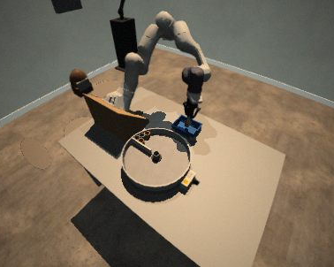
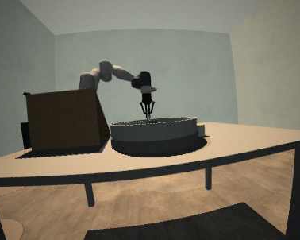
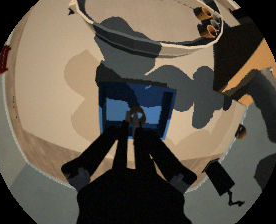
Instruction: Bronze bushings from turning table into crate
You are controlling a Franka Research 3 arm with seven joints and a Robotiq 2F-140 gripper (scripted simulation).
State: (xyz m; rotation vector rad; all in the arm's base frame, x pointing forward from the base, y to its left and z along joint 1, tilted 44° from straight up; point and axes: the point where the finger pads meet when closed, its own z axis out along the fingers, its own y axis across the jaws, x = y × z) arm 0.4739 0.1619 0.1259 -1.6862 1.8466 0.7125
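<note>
Right now the blue crate is 10 mm behind my hand and 80 mm below it. Round my hand: round grey turning table: 40 mm behind, 360 mm to the right, 50 mm below.
</note>
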